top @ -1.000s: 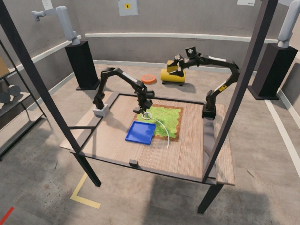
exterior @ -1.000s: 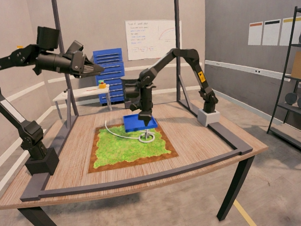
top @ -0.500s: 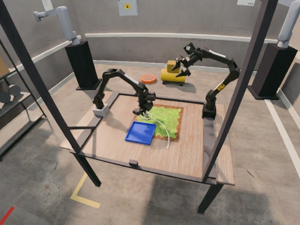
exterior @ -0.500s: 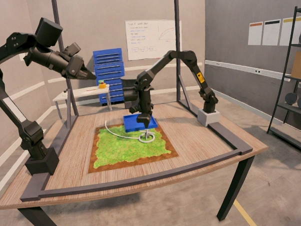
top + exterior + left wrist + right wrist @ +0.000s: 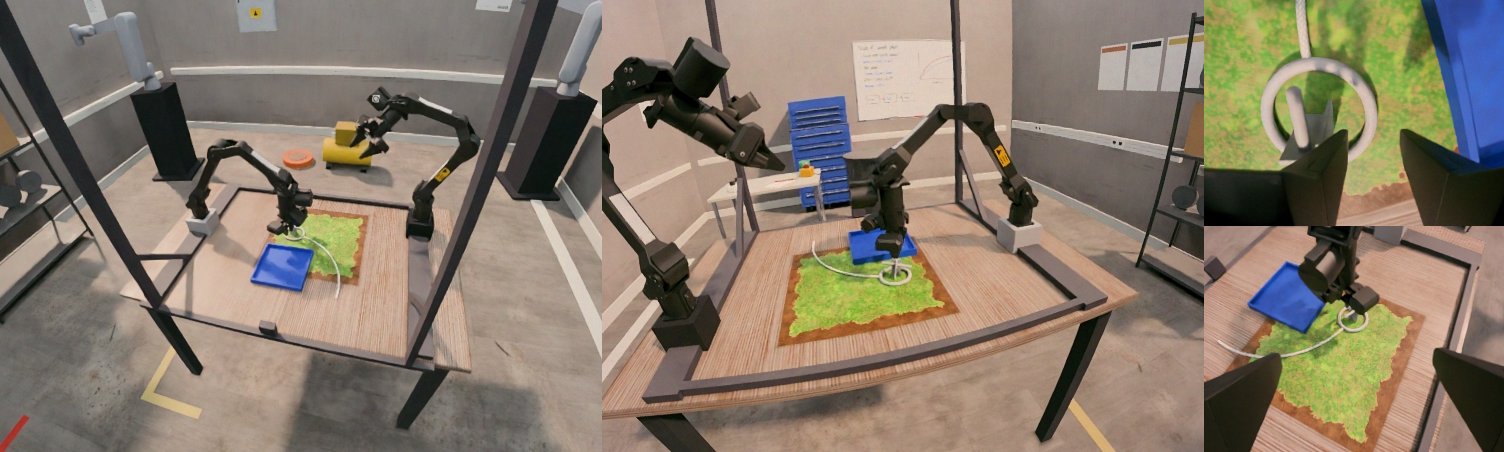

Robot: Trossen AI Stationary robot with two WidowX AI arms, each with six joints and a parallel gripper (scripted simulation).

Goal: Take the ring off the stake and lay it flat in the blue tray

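The grey stake lies 3 cm ahead of my left hand, 1 cm to the right of it and 4 cm below it. Also, from my left hand: blue tray: 15 cm behind, 1 cm to the left, 6 cm below; white ring: 3 cm ahead, 2 cm to the right, 6 cm below; green mat: 11 cm to the right, 8 cm below.
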